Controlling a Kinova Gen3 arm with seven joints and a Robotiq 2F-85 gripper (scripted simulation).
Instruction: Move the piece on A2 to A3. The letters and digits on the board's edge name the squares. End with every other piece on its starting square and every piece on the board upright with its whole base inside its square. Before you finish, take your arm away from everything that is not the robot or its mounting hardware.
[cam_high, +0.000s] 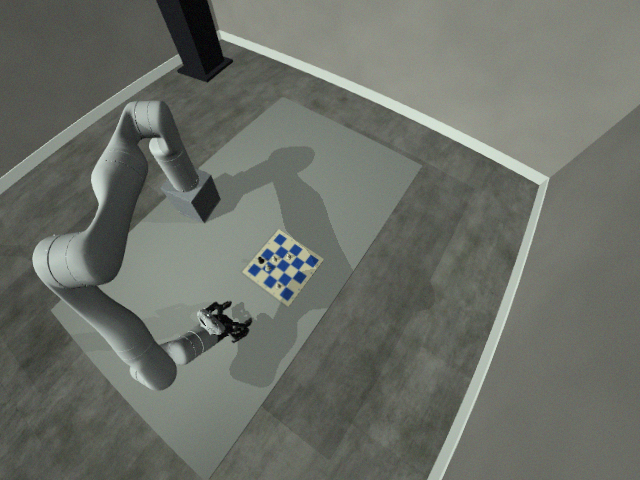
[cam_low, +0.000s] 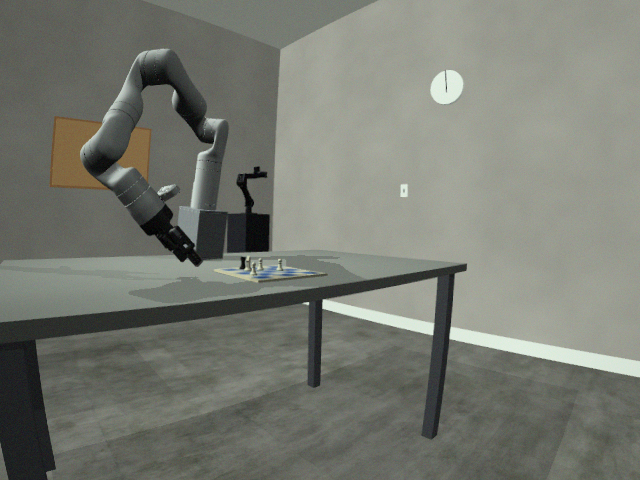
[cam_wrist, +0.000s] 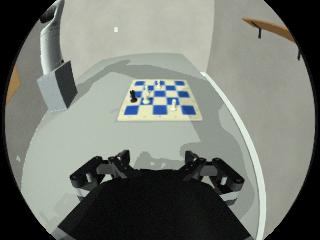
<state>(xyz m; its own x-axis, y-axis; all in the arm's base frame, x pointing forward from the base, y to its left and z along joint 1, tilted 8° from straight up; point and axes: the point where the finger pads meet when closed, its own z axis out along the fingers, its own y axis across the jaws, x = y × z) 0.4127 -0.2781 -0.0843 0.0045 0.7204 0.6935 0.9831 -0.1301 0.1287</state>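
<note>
My gripper is now 3 cm short of the chessboard, 22 cm to the right of it and 4 cm above it. Also, from my hand: dark piece (5 cm behind, 20 cm to the left, 2 cm below).
</note>
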